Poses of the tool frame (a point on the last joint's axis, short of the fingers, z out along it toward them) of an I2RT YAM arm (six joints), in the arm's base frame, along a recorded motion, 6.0 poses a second.
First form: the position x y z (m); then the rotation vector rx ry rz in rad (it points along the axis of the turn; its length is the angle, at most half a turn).
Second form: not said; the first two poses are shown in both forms.
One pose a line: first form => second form
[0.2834 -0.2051 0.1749 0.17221 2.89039 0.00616] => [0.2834 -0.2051 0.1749 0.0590 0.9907 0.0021 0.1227]
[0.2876 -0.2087 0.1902 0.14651 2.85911 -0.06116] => [0.2876 -0.2087 0.1902 0.0507 0.9888 -0.0212 0.1386]
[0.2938 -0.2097 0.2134 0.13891 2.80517 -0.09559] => [0.2938 -0.2097 0.2134 0.0488 0.9845 -0.0335 0.1649]
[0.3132 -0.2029 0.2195 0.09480 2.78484 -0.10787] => [0.3132 -0.2029 0.2195 0.0335 0.9832 -0.0381 0.1756]
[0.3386 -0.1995 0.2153 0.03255 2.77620 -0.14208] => [0.3386 -0.1995 0.2153 0.0115 0.9823 -0.0503 0.1798]
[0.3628 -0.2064 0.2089 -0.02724 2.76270 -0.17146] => [0.3628 -0.2064 0.2089 -0.0097 0.9807 -0.0609 0.1856]
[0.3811 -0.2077 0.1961 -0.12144 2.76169 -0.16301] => [0.3811 -0.2077 0.1961 -0.0431 0.9801 -0.0578 0.1851]
